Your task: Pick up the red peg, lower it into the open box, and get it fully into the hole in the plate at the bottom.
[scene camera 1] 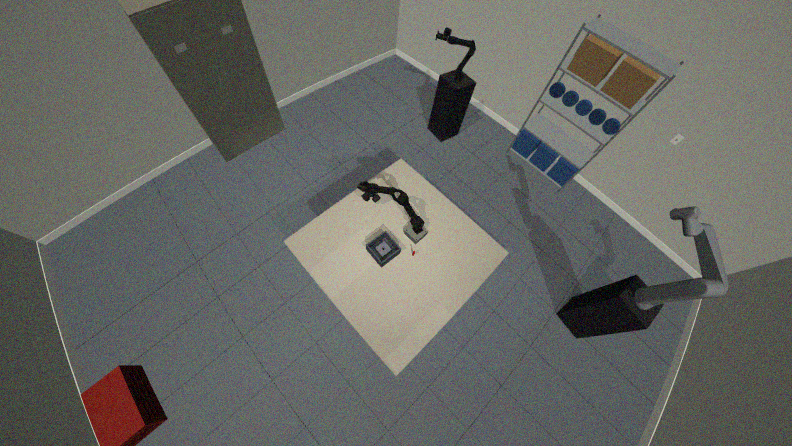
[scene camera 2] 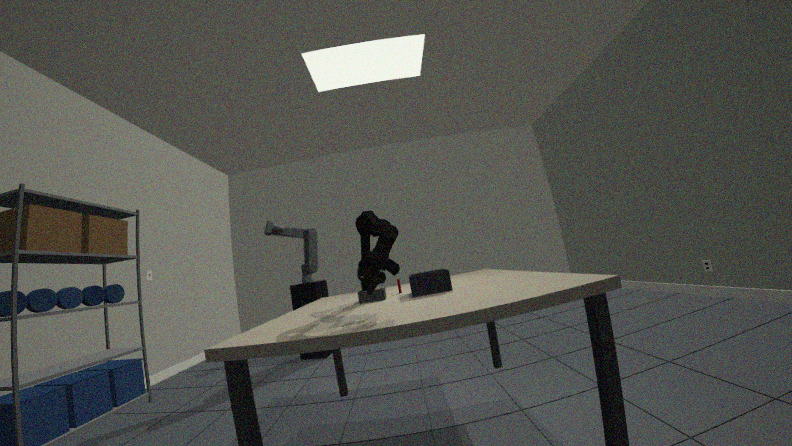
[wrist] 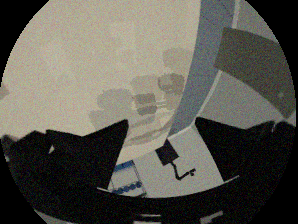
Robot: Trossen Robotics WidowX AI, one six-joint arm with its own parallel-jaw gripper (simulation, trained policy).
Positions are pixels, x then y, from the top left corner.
Labels:
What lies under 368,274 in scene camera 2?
My gripper.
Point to a box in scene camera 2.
438,281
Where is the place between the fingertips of my gripper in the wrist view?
162,121

